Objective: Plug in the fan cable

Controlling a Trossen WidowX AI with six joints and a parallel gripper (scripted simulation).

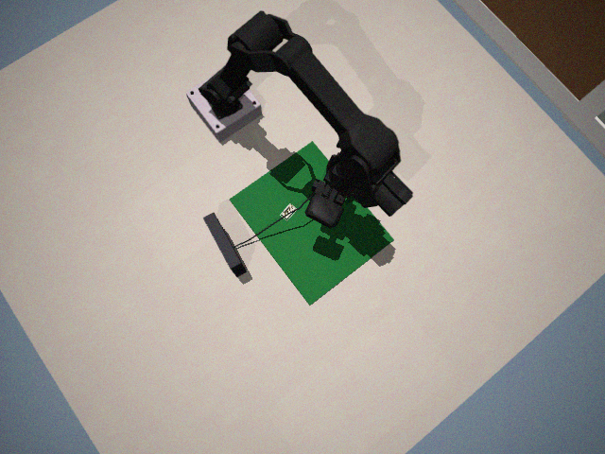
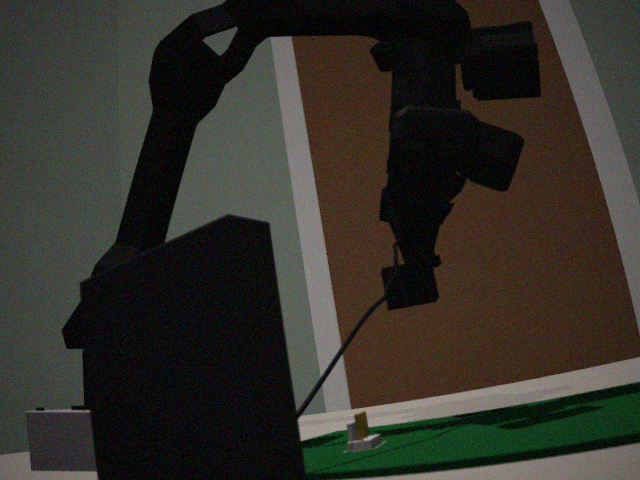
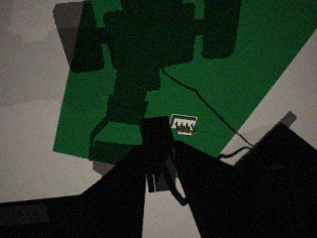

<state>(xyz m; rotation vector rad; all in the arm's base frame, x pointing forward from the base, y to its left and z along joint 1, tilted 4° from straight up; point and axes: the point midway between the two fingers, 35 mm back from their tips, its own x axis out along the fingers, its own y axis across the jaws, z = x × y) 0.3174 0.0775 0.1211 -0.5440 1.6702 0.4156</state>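
My gripper tip is 10 mm to the left of the black plug and 10 mm past it. From my gripper tip the other things lie so: fan 230 mm to the right, 60 mm below, 10 mm behind; then white four-pin fan header 120 mm below, 70 mm to the right, 30 mm behind; then green board 130 mm below, 40 mm to the right, 20 mm ahead.
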